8 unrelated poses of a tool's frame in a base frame.
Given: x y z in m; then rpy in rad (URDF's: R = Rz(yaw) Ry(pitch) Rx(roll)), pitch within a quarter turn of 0, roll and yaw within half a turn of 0.
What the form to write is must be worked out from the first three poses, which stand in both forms.
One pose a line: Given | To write
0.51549 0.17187 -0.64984 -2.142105 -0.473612 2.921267 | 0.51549 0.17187 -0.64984 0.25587 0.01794 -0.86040 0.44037
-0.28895 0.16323 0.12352 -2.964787 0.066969 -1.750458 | -0.28895 0.16323 0.12352 0.08215 -0.63569 0.76616 -0.04637
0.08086 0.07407 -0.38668 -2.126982 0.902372 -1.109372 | 0.08086 0.07407 -0.38668 0.57238 -0.55709 0.59435 0.09371
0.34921 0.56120 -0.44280 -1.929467 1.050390 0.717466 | 0.34921 0.56120 -0.44280 0.31681 -0.76613 0.01776 0.55889
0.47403 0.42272 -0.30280 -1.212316 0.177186 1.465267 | 0.47403 0.42272 -0.30280 0.57486 -0.47051 -0.32549 0.58499
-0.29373 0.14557 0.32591 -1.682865 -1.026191 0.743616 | -0.29373 0.14557 0.32591 0.67388 -0.48636 -0.54076 -0.13006
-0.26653 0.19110 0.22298 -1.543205 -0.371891 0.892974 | -0.26653 0.19110 0.22298 0.69105 -0.56087 -0.41542 0.18790
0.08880 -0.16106 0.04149 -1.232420 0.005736 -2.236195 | 0.08880 -0.16106 0.04149 0.35844 -0.25068 0.52075 -0.73314
